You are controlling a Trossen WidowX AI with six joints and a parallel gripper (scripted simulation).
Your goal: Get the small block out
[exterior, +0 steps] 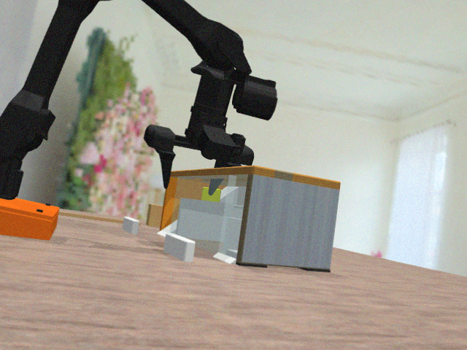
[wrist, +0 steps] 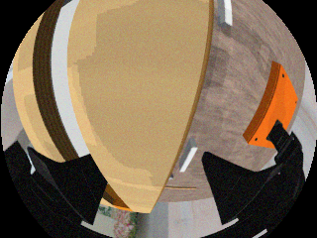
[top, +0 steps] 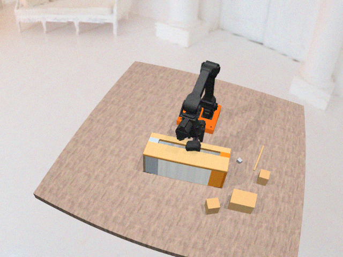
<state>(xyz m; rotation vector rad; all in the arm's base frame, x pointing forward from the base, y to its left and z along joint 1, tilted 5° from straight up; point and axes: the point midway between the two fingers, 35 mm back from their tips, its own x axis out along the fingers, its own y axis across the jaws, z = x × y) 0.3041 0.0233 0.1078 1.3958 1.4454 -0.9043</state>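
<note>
Now: gripper tip 5 cm short of the yellow block and 3 cm to the right of it. Also, from my gripper tip: clear-fronted box: 4 cm to the right, 4 cm ahead, 3 cm below; thin wooden stick: 31 cm to the left, 13 cm behind, 9 cm below.
</note>
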